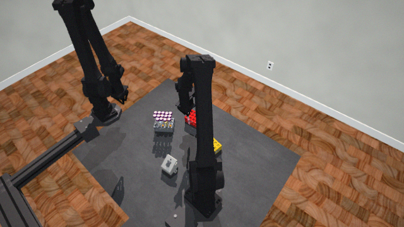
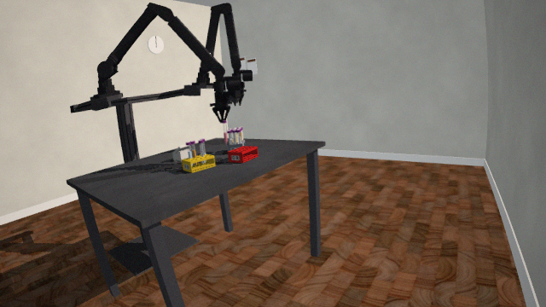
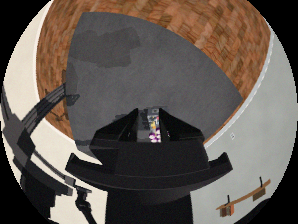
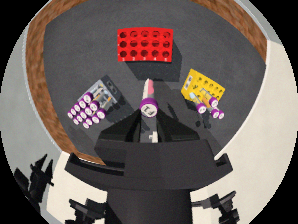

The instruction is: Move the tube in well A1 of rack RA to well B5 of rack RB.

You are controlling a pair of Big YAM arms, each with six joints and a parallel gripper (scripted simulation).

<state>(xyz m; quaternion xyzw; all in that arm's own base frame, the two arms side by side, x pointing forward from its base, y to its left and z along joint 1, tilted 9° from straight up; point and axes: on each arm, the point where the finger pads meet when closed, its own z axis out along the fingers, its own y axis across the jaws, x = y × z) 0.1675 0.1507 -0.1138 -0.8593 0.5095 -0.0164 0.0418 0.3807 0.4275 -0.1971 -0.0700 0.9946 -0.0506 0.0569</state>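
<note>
Right now my right hand is 180 mm to the left of the yellow rack and 160 mm above it. From my right hand the other things lie so: red rack: 90 mm ahead, 20 mm to the left, 160 mm below.
</note>
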